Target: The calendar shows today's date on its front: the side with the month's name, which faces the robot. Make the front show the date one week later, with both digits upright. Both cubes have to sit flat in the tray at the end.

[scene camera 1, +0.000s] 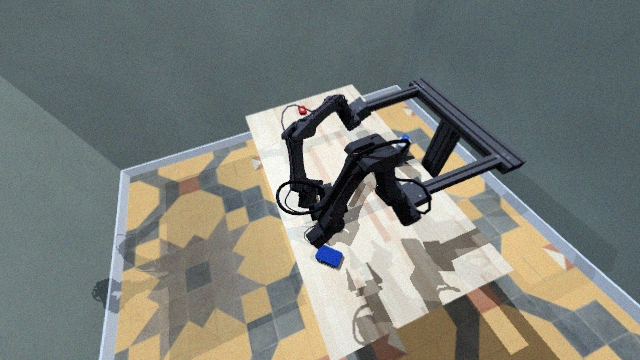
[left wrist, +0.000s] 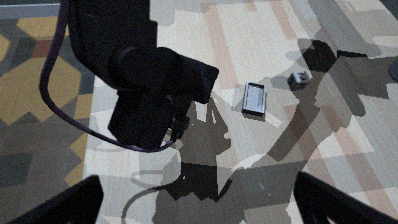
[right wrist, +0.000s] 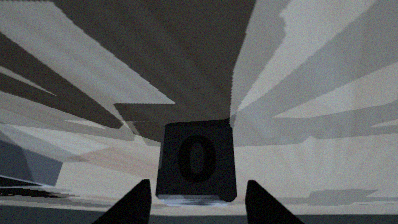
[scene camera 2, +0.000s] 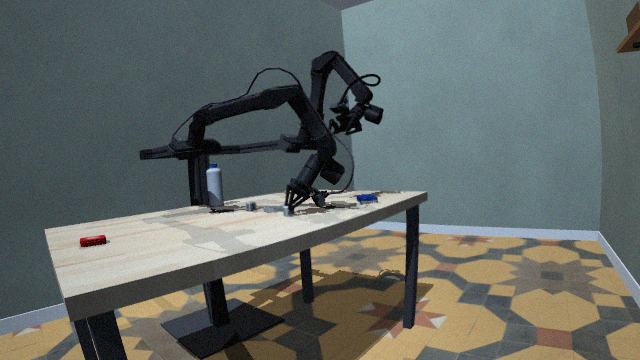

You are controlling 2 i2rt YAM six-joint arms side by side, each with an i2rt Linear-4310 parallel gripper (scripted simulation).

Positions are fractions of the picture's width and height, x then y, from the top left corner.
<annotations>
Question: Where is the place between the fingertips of my right gripper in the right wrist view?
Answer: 0.50, 0.85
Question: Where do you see a calendar tray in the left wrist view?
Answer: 0.64, 0.43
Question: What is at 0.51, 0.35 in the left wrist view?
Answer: My right gripper.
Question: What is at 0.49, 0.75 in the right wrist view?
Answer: A cube.
</annotations>
